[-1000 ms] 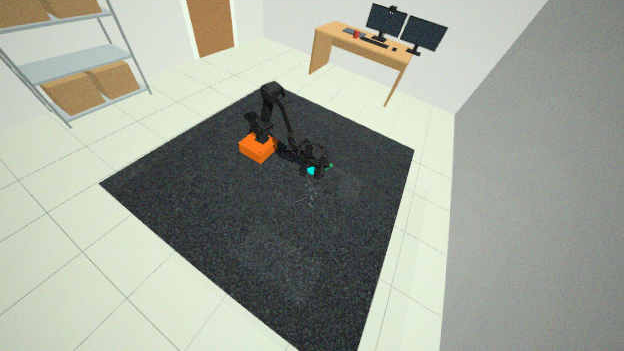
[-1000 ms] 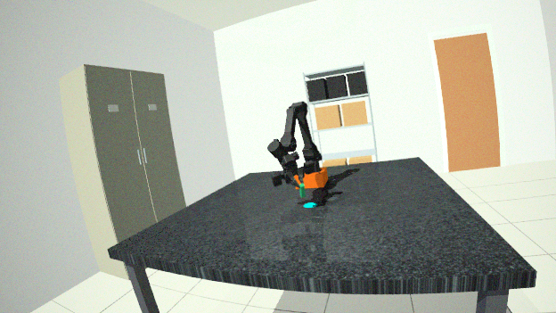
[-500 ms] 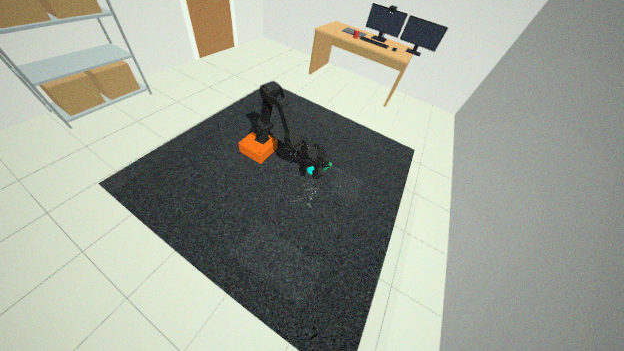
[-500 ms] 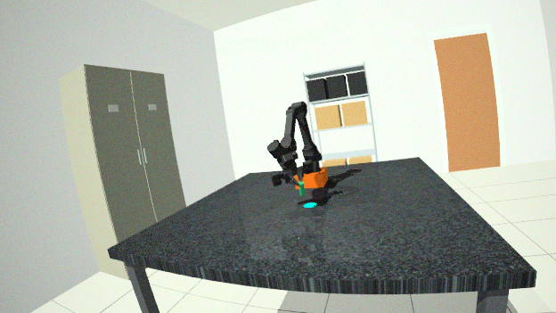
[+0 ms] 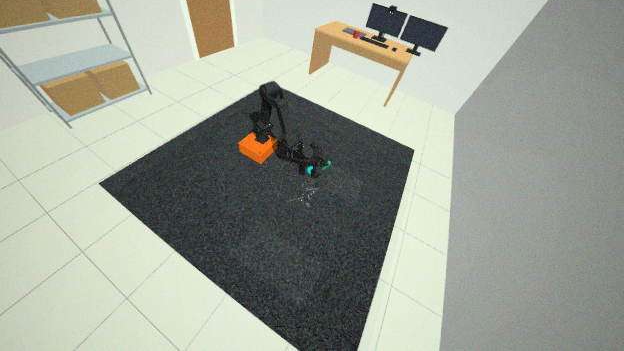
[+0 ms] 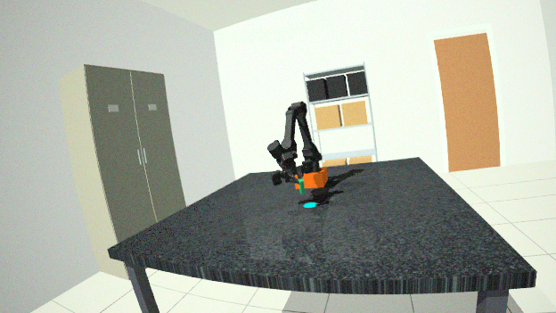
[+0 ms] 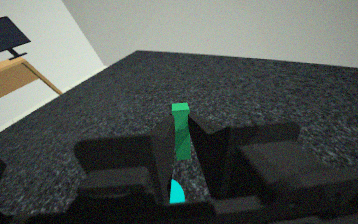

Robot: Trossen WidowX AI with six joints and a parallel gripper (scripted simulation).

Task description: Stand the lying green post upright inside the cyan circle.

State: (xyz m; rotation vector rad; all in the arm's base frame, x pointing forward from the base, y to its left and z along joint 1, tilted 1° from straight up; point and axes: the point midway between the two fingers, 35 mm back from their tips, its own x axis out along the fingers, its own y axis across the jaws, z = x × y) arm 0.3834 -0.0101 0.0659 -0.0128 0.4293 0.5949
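My gripper tip is 7 cm past the cyan circle, 1 cm to the right of it and 13 cm above it. Round my gripper tip: green post 1 cm behind, 2 cm below.
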